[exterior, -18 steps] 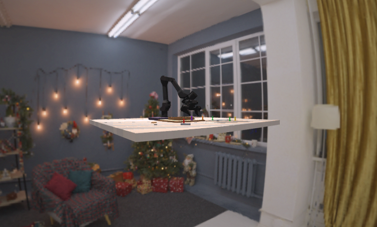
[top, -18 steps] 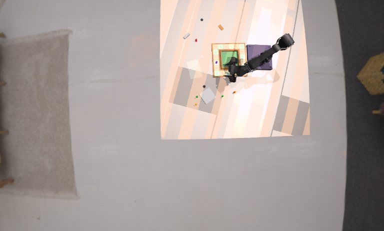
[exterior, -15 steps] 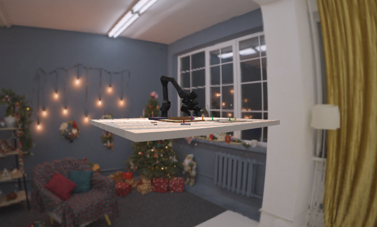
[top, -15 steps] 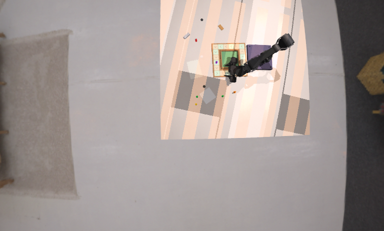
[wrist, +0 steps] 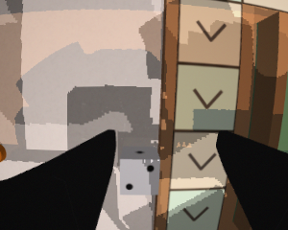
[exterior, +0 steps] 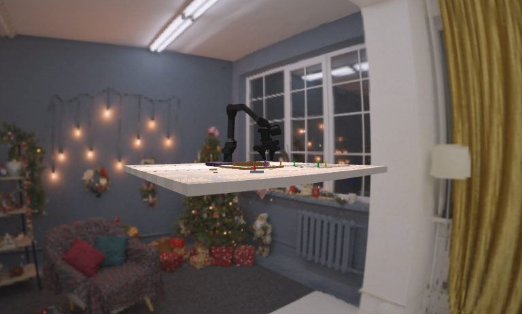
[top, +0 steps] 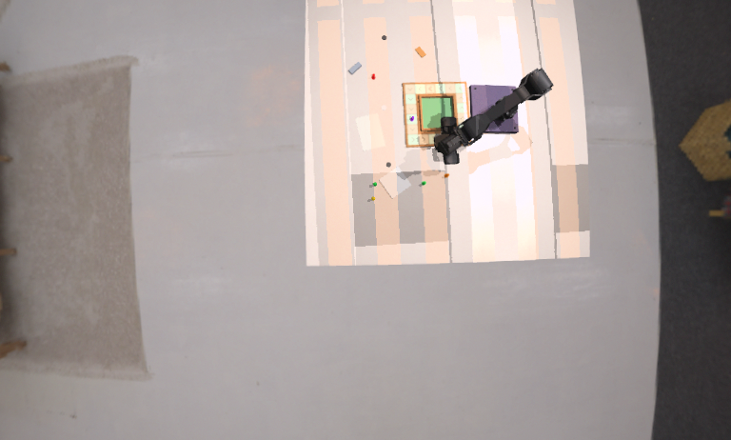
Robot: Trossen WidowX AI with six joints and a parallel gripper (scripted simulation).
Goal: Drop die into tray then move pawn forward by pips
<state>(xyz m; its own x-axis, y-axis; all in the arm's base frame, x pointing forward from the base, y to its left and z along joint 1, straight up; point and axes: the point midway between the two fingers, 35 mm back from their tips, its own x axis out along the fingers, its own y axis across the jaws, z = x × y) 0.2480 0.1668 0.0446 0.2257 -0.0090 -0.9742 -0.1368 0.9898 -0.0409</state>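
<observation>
Right now the white die is 3 cm behind my gripper tip, 1 cm to the left of it and 2 cm below it. The rest, counted from my gripper tip: purple pawn (12 cm ahead, 10 cm to the right, 1 cm below); orange pawn (4 cm behind, 13 cm to the left, 2 cm below); green dice tray (2 cm ahead, 14 cm to the right, 3 cm below).
</observation>
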